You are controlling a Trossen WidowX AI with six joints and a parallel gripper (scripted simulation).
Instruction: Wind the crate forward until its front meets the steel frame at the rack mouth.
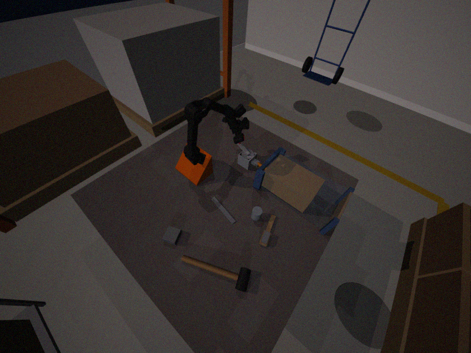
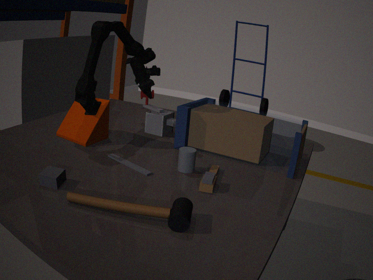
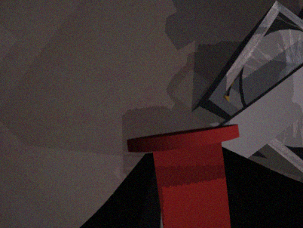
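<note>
Now: gripper tip 10 cm above the grey winch, 6 cm to the left of it and 6 cm short of it. The rest, counted from my gripper tip: flat grey bar 44 cm to the right, 15 cm ahead, 13 cm below; red knob 1 cm to the right, 1 cm behind; small wooden tool 43 cm ahead, 40 cm to the right, 11 cm below.
</note>
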